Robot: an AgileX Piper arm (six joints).
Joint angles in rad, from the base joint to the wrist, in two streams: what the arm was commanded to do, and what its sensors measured. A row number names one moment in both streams.
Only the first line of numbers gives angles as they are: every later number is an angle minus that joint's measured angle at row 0.
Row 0, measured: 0.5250 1.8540 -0.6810 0.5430 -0.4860 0.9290
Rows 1 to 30, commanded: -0.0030 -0.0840 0.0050 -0.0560 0.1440 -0.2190; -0.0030 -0.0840 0.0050 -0.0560 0.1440 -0.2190; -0.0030 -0.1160 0.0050 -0.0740 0.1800 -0.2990; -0.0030 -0.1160 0.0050 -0.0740 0.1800 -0.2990; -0.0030 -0.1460 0.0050 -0.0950 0.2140 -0.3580; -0.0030 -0.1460 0.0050 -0.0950 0.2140 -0.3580; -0.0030 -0.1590 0.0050 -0.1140 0.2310 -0.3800; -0.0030 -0.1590 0.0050 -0.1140 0.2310 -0.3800; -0.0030 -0.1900 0.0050 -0.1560 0.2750 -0.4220; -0.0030 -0.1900 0.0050 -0.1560 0.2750 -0.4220; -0.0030 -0.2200 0.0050 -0.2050 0.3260 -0.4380; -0.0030 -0.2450 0.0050 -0.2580 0.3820 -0.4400; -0.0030 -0.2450 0.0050 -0.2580 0.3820 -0.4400; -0.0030 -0.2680 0.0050 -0.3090 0.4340 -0.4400; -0.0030 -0.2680 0.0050 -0.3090 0.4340 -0.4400; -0.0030 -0.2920 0.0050 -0.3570 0.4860 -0.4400; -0.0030 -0.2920 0.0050 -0.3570 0.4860 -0.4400; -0.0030 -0.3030 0.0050 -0.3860 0.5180 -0.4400; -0.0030 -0.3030 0.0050 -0.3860 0.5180 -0.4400; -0.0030 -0.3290 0.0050 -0.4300 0.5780 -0.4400; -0.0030 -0.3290 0.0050 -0.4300 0.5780 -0.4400; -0.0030 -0.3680 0.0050 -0.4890 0.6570 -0.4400; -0.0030 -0.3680 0.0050 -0.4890 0.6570 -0.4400; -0.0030 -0.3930 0.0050 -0.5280 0.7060 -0.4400; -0.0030 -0.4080 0.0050 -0.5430 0.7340 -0.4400; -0.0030 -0.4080 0.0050 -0.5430 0.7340 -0.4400; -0.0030 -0.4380 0.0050 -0.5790 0.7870 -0.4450; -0.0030 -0.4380 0.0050 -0.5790 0.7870 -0.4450; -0.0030 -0.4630 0.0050 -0.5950 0.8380 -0.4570; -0.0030 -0.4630 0.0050 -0.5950 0.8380 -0.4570
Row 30, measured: 0.0000 -0.4250 0.0040 -0.5520 0.7610 -0.4340
